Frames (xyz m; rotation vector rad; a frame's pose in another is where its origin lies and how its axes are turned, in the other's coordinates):
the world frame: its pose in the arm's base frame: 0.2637 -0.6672 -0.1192 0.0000 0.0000 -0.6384
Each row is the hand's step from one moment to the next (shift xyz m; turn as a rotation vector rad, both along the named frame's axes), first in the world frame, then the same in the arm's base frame.
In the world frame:
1: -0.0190 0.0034 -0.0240 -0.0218 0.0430 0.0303
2: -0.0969 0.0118 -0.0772 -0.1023 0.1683 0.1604
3: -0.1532 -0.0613 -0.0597 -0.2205 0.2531 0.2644
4: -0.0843 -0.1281 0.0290 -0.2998 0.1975 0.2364
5: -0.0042 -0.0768 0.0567 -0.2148 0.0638 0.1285
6: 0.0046 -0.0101 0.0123 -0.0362 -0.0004 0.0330
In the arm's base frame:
1: -0.0132 0.0141 -0.0240 0.0081 0.0475 0.0303
2: -0.0708 0.0672 -0.0772 0.0181 0.1961 0.1604
3: -0.1596 0.0421 -0.0597 -0.0262 0.3347 0.2644
4: -0.1440 -0.0526 0.0290 -0.1231 0.3373 0.2364
5: -0.0491 -0.0592 0.0567 -0.1345 0.1792 0.1285
6: -0.0023 -0.0109 0.0123 -0.0293 0.0213 0.0330

